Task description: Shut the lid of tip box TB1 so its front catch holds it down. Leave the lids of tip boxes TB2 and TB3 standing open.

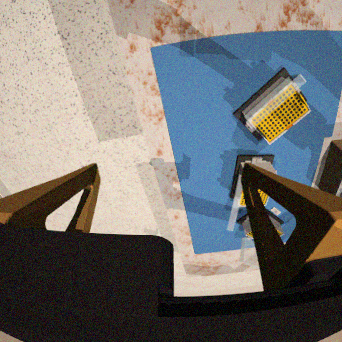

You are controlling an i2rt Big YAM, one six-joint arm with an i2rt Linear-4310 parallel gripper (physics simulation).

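Places are measured from the arm's base along level axes (x ahead, y left, z up), in millimetres.
Where they show: gripper, fingertip midpoint: (170,170).
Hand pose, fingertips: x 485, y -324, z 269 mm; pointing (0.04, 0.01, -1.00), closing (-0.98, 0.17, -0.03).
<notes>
Each offset is from my fingertips to the top centre of the thing. "spot": to the spot under its first point. Level surfaces: height alone.
Three tip boxes with yellow tip racks are on the blue mat {dz -356 mm} (192,120); I cannot read their labels, so I cannot tell which is TB1. The largest-looking box {dy +107, dx -211, dz -281 mm} (280,114) is at the upper right, turned diagonally, with a clear lid strip along its upper left side. A second box {spot: dy +350, dx -192, dz -299 mm} (262,196) is below it, partly hidden by my right finger; a clear strip extends down along its left side. A third box {spot: dy +530, dx -266, dz -299 mm} (276,230) is just below, also partly hidden. Catches are too small to tell. My gripper (170,170) is open and empty, above and left of the boxes.
A brown box-shaped object (332,167) stands at the right edge beside the mat, partly cut off. A speckled pale surface (45,115) is at the left. Rust-stained surface borders the mat. Shadows cross the mat.
</notes>
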